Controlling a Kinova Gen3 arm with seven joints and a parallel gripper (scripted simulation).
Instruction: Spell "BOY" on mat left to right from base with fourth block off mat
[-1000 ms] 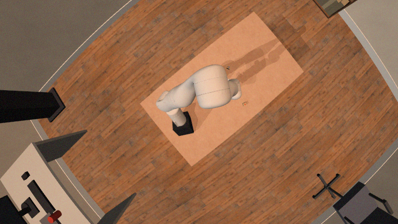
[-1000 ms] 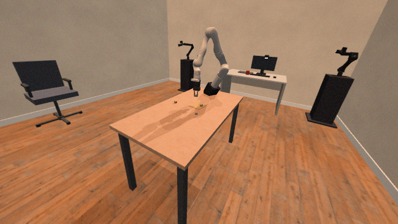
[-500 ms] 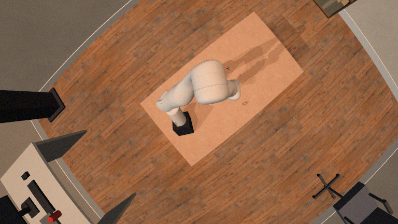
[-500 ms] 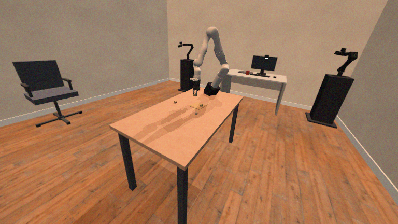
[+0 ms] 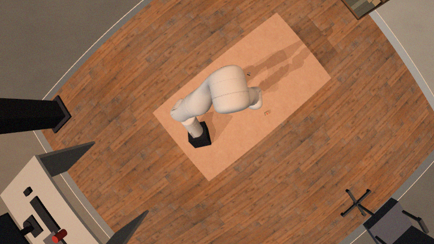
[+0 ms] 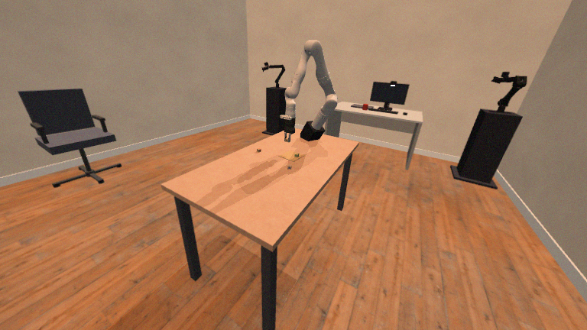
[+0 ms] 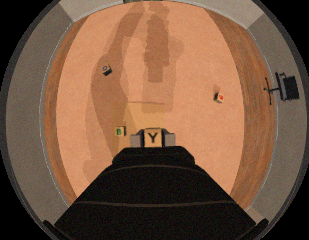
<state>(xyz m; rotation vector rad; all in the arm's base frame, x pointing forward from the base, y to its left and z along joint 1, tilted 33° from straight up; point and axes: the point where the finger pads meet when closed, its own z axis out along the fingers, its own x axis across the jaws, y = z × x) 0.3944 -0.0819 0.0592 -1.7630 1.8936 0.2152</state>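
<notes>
The mat lies 12 cm below my hand and 4 cm to the left of it.
</notes>
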